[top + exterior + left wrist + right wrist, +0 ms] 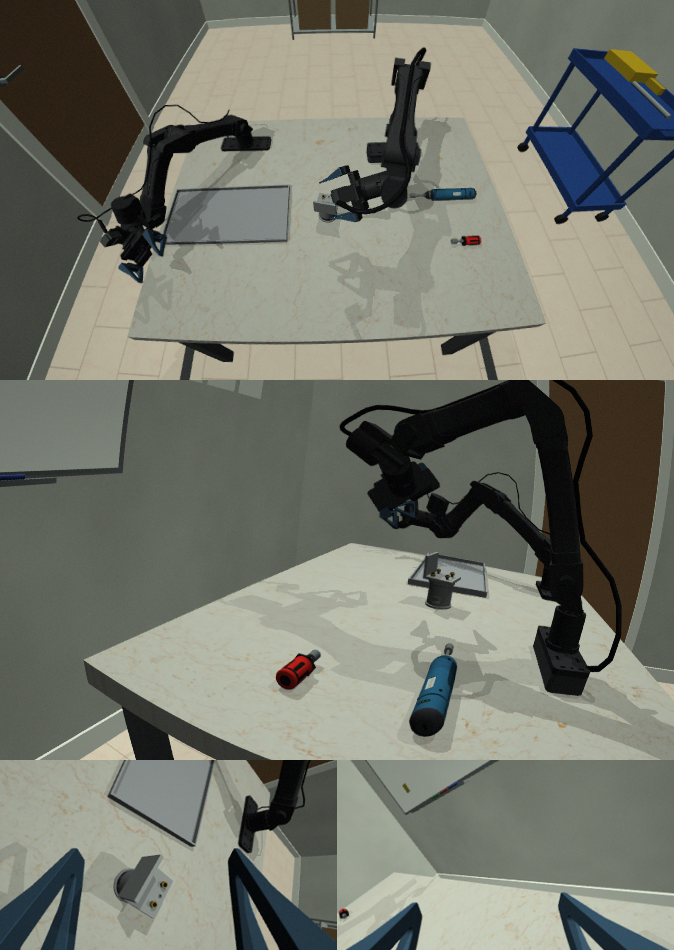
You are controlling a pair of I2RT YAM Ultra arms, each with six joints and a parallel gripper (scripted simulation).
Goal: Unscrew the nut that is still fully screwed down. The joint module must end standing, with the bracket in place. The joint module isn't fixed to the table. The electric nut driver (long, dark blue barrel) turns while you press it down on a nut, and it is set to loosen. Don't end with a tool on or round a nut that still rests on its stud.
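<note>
My left hand is 430 mm to the right of the red-handled hand driver, 200 mm above it and 30 mm past it. The rest, counted from my left hand: grey bracket: 150 mm below, 90 mm behind, 20 mm to the right; then joint module: 190 mm below, 100 mm behind, 20 mm to the right; then shallow grey tray: 360 mm to the right, 210 mm below, 50 mm behind.
The grey bracket is 43 cm to the left of my right hand, 31 cm behind it and 7 cm below it. From my right hand the other things lie so: joint module: 43 cm to the left, 31 cm behind, 11 cm below; then red-handled hand driver: 88 cm to the left, 25 cm behind, 13 cm below; then shallow grey tray: 27 cm behind, 14 cm below, 9 cm to the left.
</note>
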